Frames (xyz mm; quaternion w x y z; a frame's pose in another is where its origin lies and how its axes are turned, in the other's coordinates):
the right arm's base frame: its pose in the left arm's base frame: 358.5 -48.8 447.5 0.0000 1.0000 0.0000 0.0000
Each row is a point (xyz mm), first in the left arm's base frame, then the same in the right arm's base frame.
Working: the left arm's base frame: its pose in the right arm's base frame: -358.5 -48.8 447.5 0.0000 1.0000 0.0000 0.0000

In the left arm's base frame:
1: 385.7 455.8 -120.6
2: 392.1 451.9 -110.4
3: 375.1 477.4 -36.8
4: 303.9 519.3 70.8
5: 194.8 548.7 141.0
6: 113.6 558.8 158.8
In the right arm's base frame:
1: 27.2 -504.6 568.1
2: 33.6 -500.7 557.9
3: 16.6 -526.2 484.3
4: -54.6 -568.1 376.7
5: -163.7 -597.5 306.5
6: -244.9 -607.6 288.7

